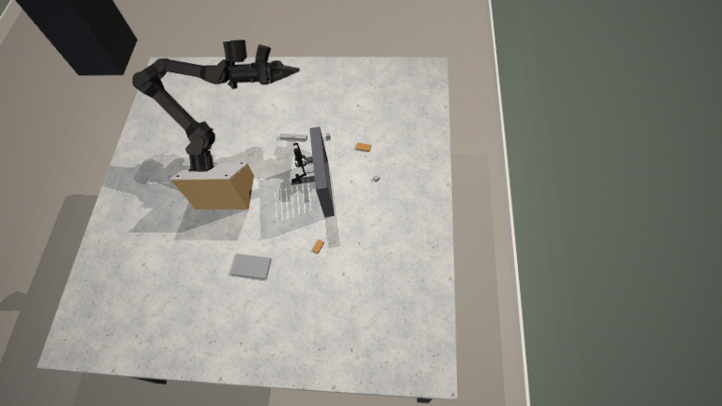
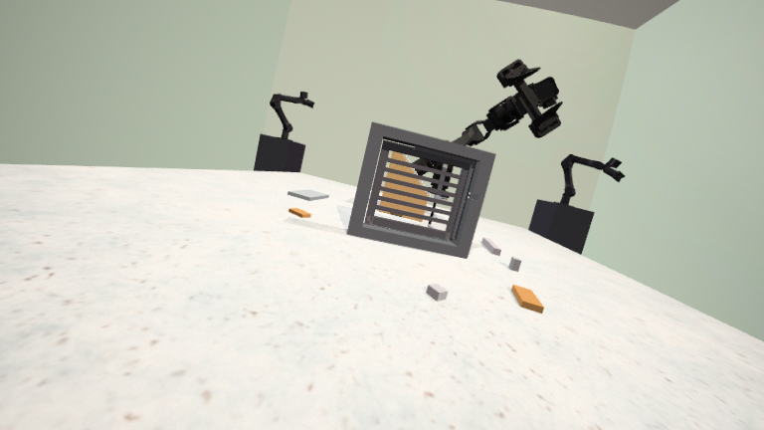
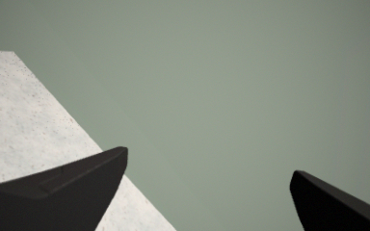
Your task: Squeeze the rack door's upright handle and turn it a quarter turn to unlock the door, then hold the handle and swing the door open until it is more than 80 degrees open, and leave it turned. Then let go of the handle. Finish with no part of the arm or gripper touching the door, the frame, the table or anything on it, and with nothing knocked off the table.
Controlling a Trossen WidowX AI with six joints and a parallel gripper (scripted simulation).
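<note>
The upright handle lies 260 mm below my gripper tip, 170 mm to the right of it and 20 mm behind it. The rest, counted from my gripper tip: grey bar (370 mm below, 80 mm behind); flat grey plate (520 mm to the right, 370 mm below, 160 mm behind).
</note>
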